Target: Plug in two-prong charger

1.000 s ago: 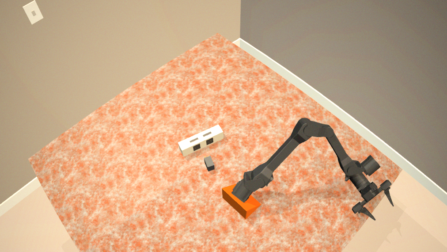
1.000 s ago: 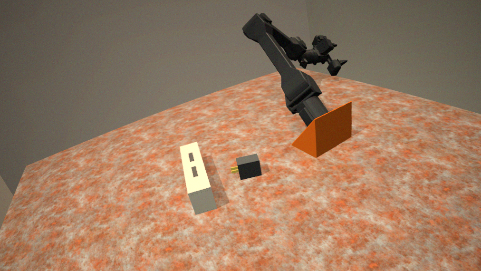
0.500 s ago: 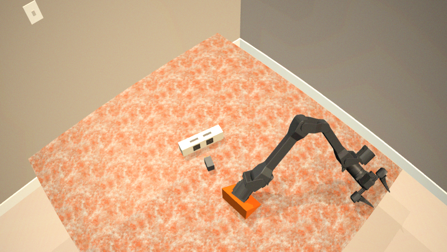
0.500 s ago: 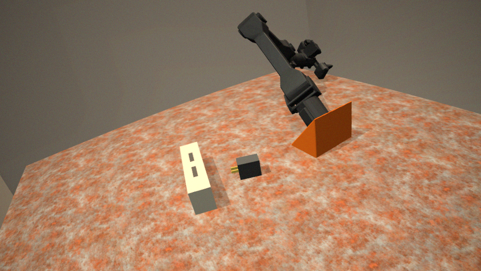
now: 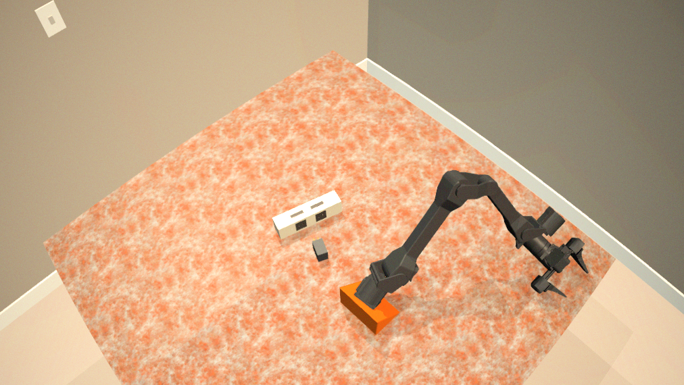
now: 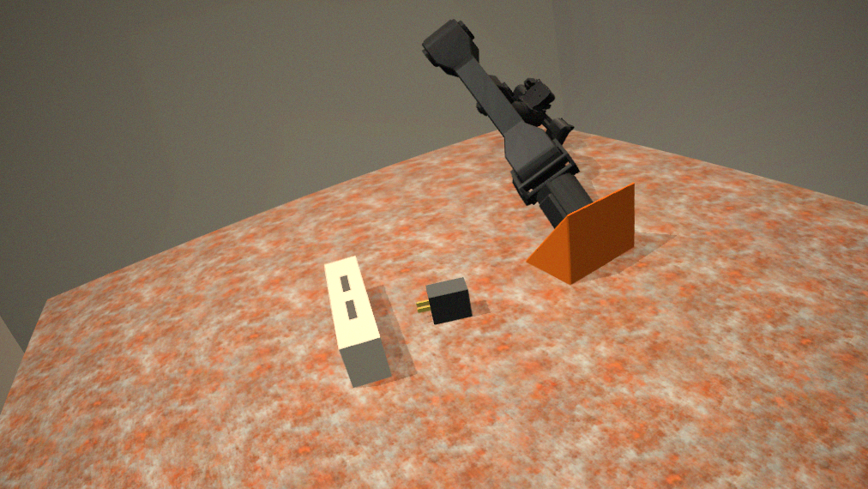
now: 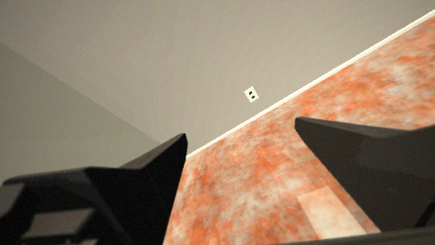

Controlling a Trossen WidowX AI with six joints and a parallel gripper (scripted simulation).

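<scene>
My gripper tip is now 670 mm short of the two-prong charger, 330 mm to the right of it and 30 mm above it.
</scene>
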